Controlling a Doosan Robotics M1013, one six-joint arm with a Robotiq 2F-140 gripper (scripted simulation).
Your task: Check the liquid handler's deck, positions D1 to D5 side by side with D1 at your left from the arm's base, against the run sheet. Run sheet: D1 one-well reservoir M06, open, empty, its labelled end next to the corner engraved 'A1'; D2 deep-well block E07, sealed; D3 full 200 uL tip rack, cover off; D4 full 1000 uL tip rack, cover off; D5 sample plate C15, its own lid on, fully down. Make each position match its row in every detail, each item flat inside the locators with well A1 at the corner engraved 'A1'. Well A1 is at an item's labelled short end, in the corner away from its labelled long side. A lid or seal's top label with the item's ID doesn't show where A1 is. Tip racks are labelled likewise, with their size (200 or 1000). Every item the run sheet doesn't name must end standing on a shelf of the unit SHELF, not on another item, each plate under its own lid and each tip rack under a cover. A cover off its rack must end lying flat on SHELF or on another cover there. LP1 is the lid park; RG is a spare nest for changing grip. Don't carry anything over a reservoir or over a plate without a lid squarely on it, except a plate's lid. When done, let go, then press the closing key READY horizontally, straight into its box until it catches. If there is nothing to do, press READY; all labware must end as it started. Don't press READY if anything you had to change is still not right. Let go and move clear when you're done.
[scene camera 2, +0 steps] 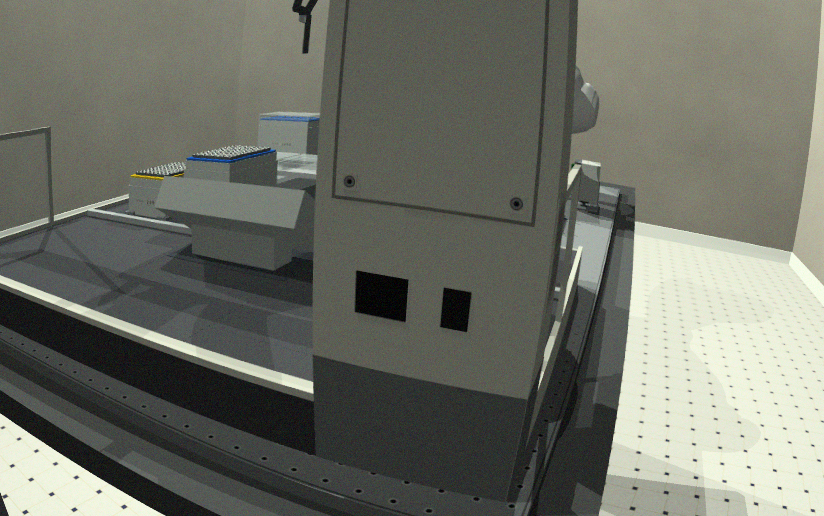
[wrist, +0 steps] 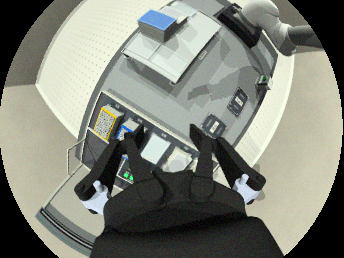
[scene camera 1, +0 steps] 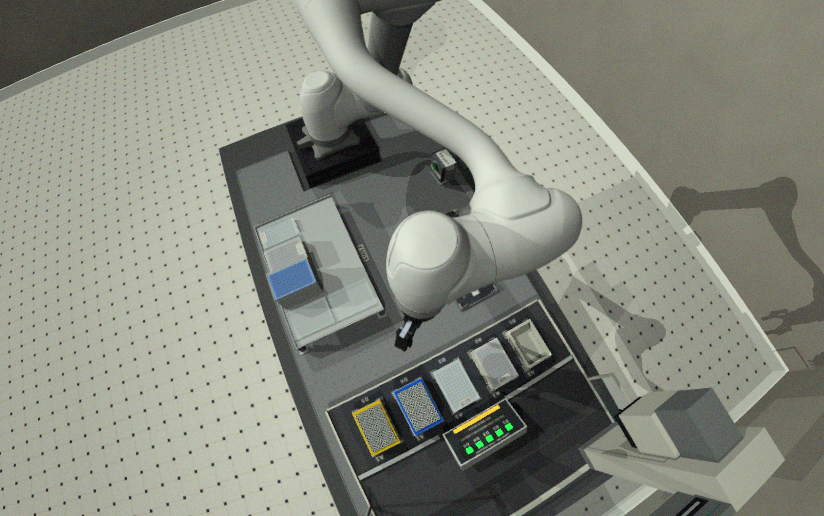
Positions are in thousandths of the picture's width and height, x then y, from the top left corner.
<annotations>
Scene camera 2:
ready key box: 715,365
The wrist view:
my gripper: 484,506
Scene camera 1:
blue-rimmed tip rack: 508,788
yellow-rimmed tip rack: 454,819
one-well reservoir: 641,660
sealed deep-well block: 596,699
flat lid: 550,737
</annotations>
